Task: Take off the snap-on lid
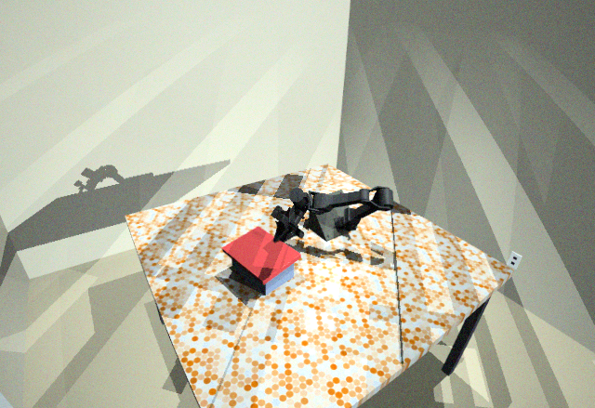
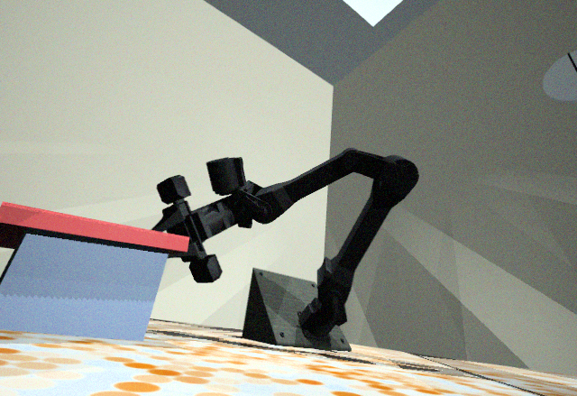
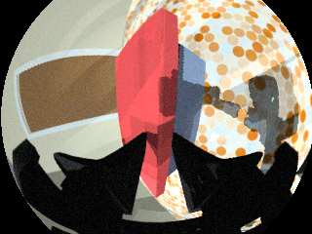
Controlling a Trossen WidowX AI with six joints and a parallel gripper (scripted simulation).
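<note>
My gripper tip is now 7 cm short of the lid and 2 cm to the right of it. From my gripper tip the other things lie so: blue-grey storage box (7 cm ahead, 2 cm to the left, 6 cm below).
</note>
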